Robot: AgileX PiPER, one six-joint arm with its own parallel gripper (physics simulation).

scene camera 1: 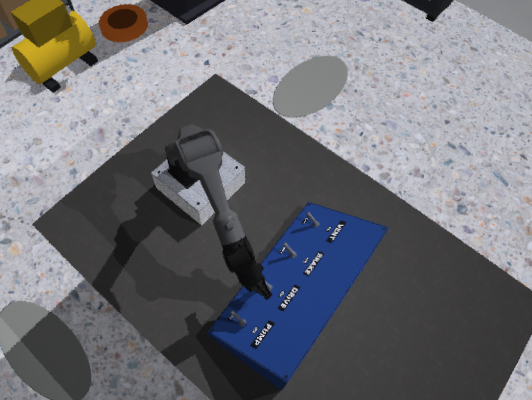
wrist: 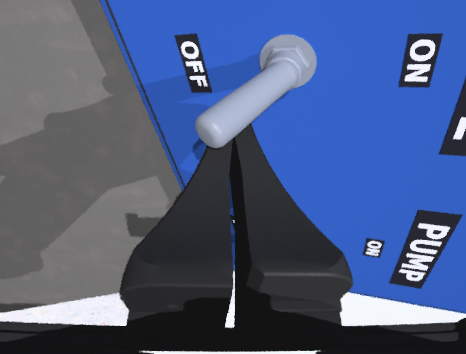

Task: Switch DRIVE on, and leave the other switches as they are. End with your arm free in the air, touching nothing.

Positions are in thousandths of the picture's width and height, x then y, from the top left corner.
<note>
In view: the gripper (wrist: 497,386) and a drive lever (wrist: 473,349).
</note>
